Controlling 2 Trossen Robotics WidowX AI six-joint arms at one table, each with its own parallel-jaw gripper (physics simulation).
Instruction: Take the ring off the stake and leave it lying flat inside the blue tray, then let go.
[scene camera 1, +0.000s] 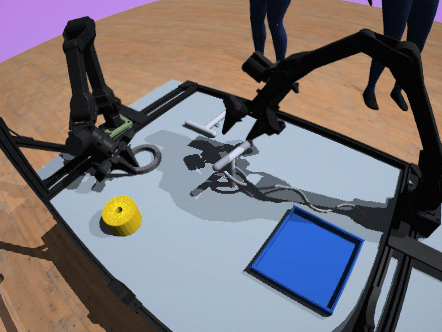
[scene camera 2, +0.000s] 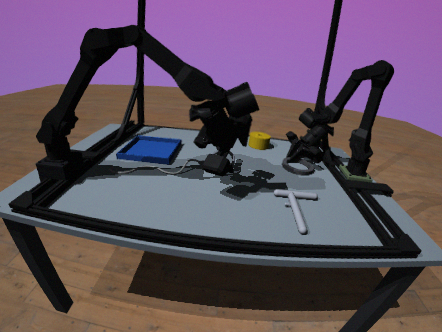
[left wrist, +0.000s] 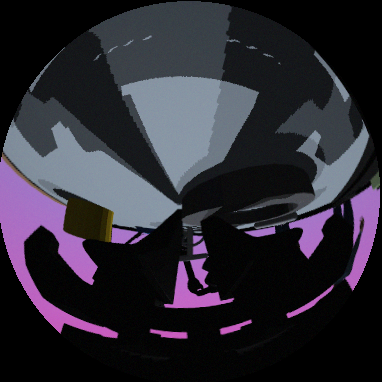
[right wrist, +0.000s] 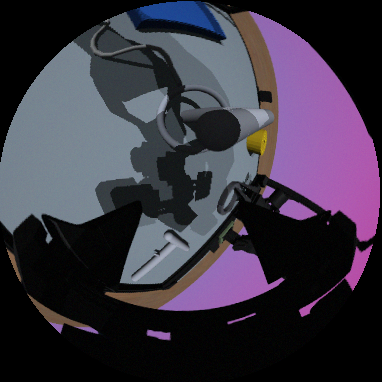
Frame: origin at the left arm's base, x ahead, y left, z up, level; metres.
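Where they show: left gripper, between the fingertips: (scene camera 1: 138, 171) (scene camera 2: 287, 160) (left wrist: 190, 212) (right wrist: 235, 183); right gripper, between the fingertips: (scene camera 1: 234, 137) (scene camera 2: 238, 159) (right wrist: 191, 205); left arm's base, origin of its link: (scene camera 1: 114, 123) (scene camera 2: 355, 171) (right wrist: 227, 233); right arm's base, origin of its link: (scene camera 1: 424, 201) (scene camera 2: 59, 157) (left wrist: 183, 240).
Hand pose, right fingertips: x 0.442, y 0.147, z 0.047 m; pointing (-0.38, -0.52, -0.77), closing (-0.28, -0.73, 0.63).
Note:
Things, the pixels of their top centre, and the offset from my right fingertips. "spot": a spot on its surface instead.
- upright grey T-shaped stake, centre of its top: (right wrist: 264, 121) (scene camera 1: 233, 151) (left wrist: 192, 259) 0.055 m ahead, 0.072 m right, 0.032 m up
- grey cord, a spot on its surface: (scene camera 1: 300, 193) (scene camera 2: 165, 171) spot: 0.218 m ahead, 0.000 m left, 0.074 m down
- blue tray, centre of its top: (scene camera 1: 312, 253) (scene camera 2: 150, 145) (left wrist: 154, 233) 0.331 m ahead, 0.142 m right, 0.057 m down
- thick dark grey ring, centre of its top: (left wrist: 249, 218) (scene camera 1: 141, 156) (right wrist: 230, 199) (scene camera 2: 298, 163) 0.222 m back, 0.178 m right, 0.064 m down
- yellow cylinder, centre of its top: (left wrist: 86, 235) (scene camera 1: 118, 210) (right wrist: 263, 142) (scene camera 2: 260, 135) 0.076 m back, 0.349 m right, 0.029 m down
- second grey T-piece, centre of its top: (right wrist: 159, 265) (scene camera 2: 303, 207) (scene camera 1: 214, 114) (left wrist: 282, 223) 0.184 m back, 0.111 m left, 0.059 m down
An upright grey T-shaped stake (scene camera 1: 229, 158) (right wrist: 249, 119) stands mid-table. A thin light ring (scene camera 1: 234, 180) (right wrist: 162, 117) lies around its foot, with a grey cord (scene camera 1: 299, 194) (scene camera 2: 170, 170) running from it toward the blue tray (scene camera 1: 328, 224) (scene camera 2: 144, 157) (right wrist: 185, 26). My right gripper (scene camera 1: 237, 135) (scene camera 2: 220, 148) (right wrist: 191, 205) is open and empty just above the stake's top bar. A thick dark grey ring (scene camera 1: 158, 158) (scene camera 2: 300, 172) (left wrist: 249, 188) lies flat at the table's side. My left gripper (scene camera 1: 129, 161) (scene camera 2: 295, 155) (left wrist: 190, 212) is low on the table and shut on that ring's rim.
A yellow cylinder (scene camera 1: 122, 215) (scene camera 2: 259, 139) (left wrist: 87, 219) (right wrist: 257, 141) stands near the left gripper. A second grey T-piece (scene camera 1: 200, 128) (scene camera 2: 297, 211) (right wrist: 153, 263) lies flat at the table's edge. A person's legs (scene camera 1: 269, 26) stand behind the table.

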